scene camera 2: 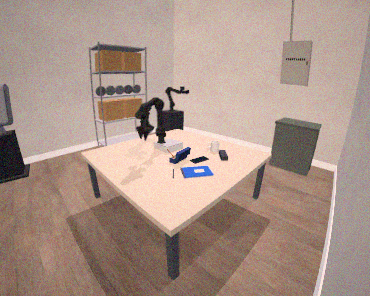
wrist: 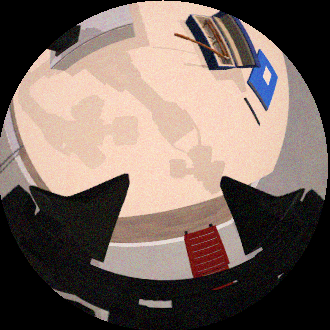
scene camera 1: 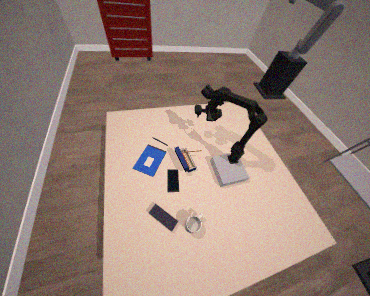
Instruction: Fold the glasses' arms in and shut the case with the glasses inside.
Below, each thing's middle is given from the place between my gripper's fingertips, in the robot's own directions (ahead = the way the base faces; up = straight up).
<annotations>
Now: the blue notebook [wrist: 262,80] 39 cm ahead of my hand, 20 cm to the left of it and 18 cm below it.
</annotations>
